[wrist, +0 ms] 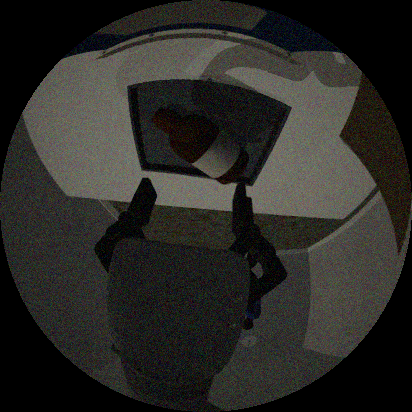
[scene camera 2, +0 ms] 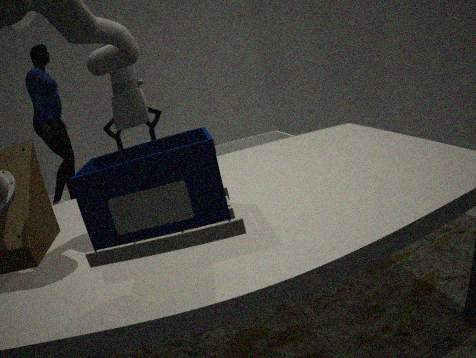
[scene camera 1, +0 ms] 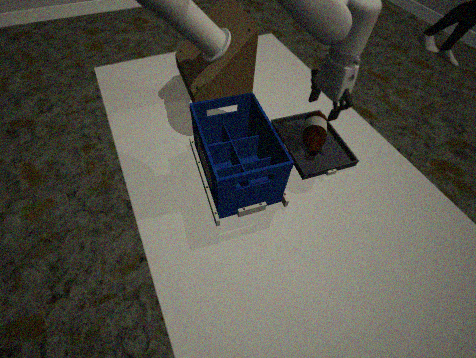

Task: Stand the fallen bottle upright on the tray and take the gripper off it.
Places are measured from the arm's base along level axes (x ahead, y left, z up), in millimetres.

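Pixels of known places: gripper, fingertip midpoint: (wrist: 191, 187) (scene camera 1: 321, 110); arm's base, origin of the base link: (scene camera 1: 217, 46).
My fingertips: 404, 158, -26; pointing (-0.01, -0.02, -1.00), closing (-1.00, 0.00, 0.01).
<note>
For each thing: its top centre in the pictures, then the offset to it from my fingertips, as dx, dy, dz. Level surfaces: height alone.
- brown bottle, middle of its top: (wrist: 193, 152) (scene camera 1: 317, 127) +8, +0, -63
- tall blue crate, middle of its top: (scene camera 2: 140, 150) (scene camera 1: 237, 130) +7, -283, +33
- white table, its level: dz -142
The brown bottle (scene camera 1: 315, 136) (wrist: 194, 137) with a white label band lies on its side on the dark, low-rimmed tray (scene camera 1: 291, 136) (wrist: 240, 102). In the wrist view its neck points to the upper left and its base is at the tray's rim, lower right. My gripper (scene camera 1: 323, 107) (scene camera 2: 136, 144) (wrist: 191, 187) is open and empty. It hangs above the tray's far side in scene camera 1, near the bottle's base end, apart from the bottle. Bottle and tray do not show in scene camera 2, where the crate stands in front.
A tall blue crate (scene camera 1: 252, 192) (scene camera 2: 207, 200) with compartments stands beside the tray on the white table (scene camera 1: 325, 275) (scene camera 2: 350, 200), with low rails around its foot. A brown wooden block (scene camera 1: 230, 65) (scene camera 2: 42, 220) carries the arm's base. A person (scene camera 2: 47, 110) stands beyond the table.
</note>
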